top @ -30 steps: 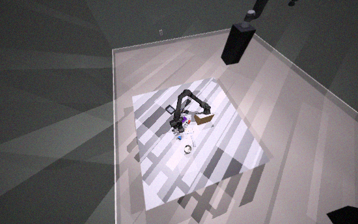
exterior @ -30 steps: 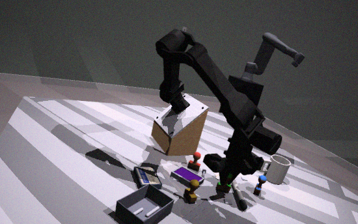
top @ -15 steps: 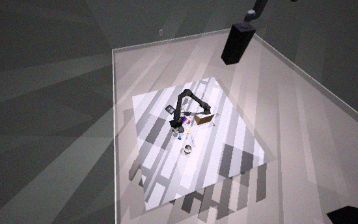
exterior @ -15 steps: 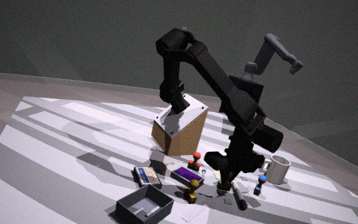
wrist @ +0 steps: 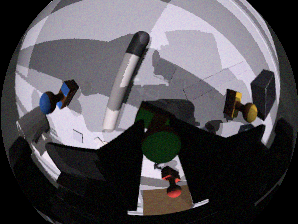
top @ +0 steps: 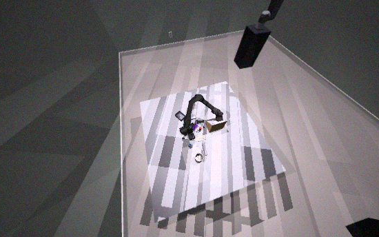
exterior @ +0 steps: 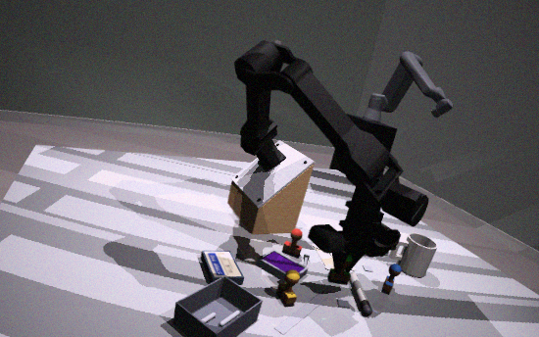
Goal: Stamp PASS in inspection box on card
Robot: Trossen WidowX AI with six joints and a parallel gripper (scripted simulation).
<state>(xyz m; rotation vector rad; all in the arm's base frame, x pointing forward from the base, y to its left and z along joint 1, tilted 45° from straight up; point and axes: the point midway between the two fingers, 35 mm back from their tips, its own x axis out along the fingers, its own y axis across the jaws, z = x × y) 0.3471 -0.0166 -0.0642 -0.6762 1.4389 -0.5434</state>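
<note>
Right now the purple ink pad is 80 mm behind my gripper tip, 90 mm to the right of it and 40 mm below it. Also, from my gripper tip: marker 50 mm ahead, 30 mm to the left, 30 mm below; yellow-knobbed stamp 10 mm ahead, 130 mm to the right, 20 mm below; green-knobbed stamp right at my gripper tip.
</note>
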